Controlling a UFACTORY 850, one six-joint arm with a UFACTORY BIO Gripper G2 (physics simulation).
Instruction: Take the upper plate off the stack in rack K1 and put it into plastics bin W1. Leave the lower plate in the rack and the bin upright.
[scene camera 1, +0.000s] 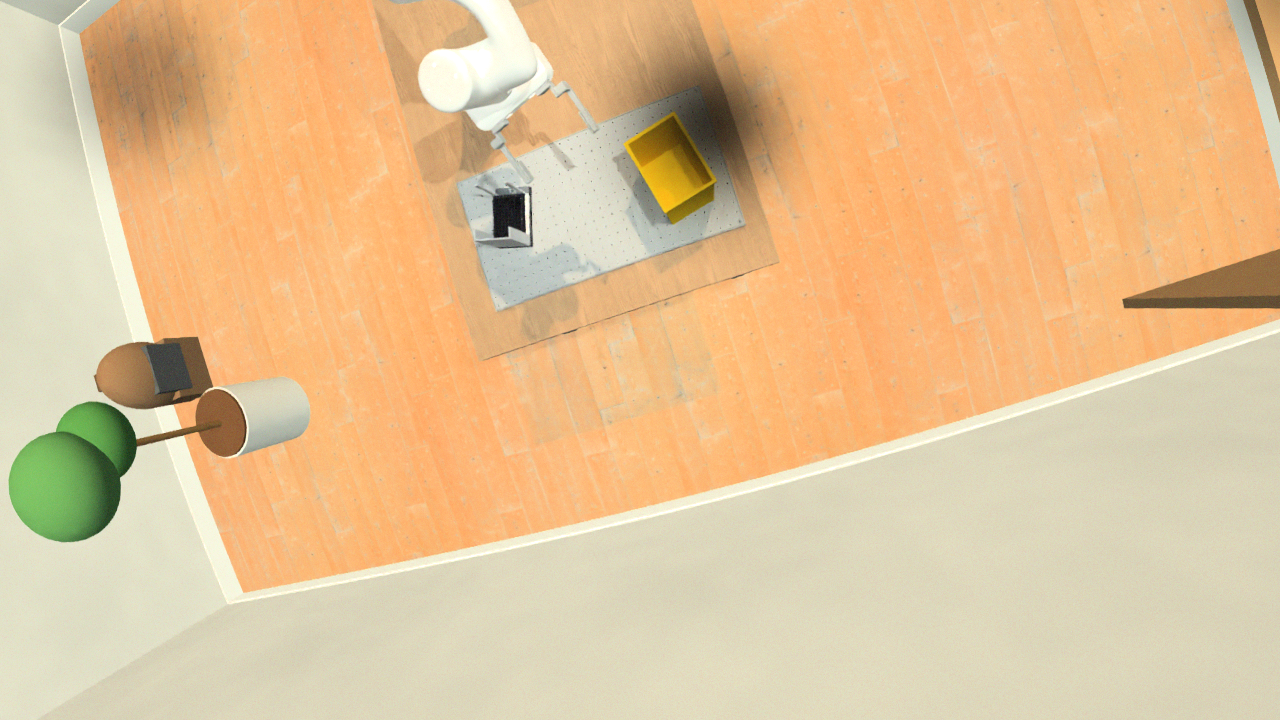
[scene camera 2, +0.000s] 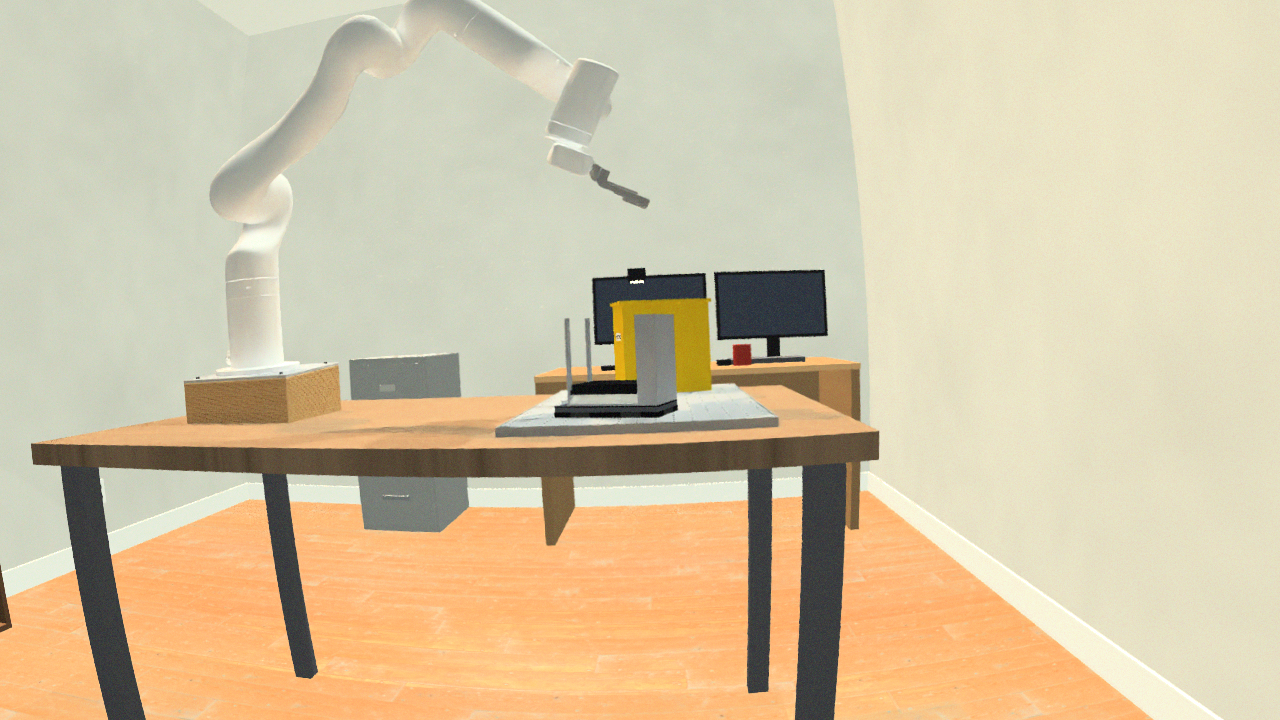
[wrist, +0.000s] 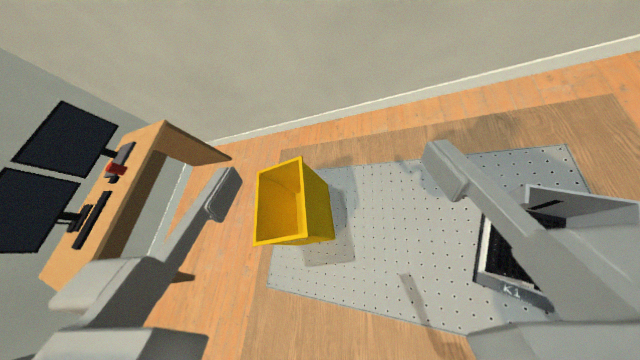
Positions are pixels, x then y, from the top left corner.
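My gripper is there in scene camera 1, in the wrist view, and in scene camera 2 (641, 200). On my gripper, (wrist: 581, 270) is the same spot as (scene camera 1: 500, 137). There's a black plate too, and you'd see it in scene camera 1, in the wrist view, and in scene camera 2 (613, 386). On the black plate, (wrist: 499, 260) is the same spot as (scene camera 1: 518, 203). And a yellow plastics bin W1 shows in scene camera 1 (666, 156), in scene camera 2 (691, 318) and in the wrist view (292, 206).
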